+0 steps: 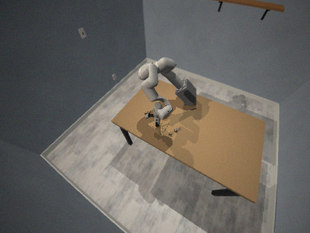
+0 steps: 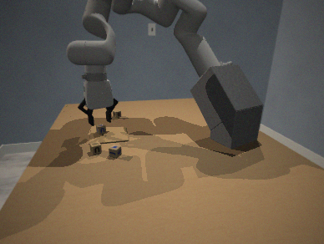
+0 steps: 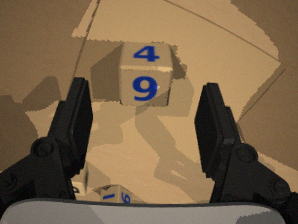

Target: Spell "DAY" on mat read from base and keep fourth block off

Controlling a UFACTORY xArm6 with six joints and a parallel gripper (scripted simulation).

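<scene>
Now: hand 3 cm past the thin tan mat, 3 cm to the right of it and 6 cm above it.
</scene>
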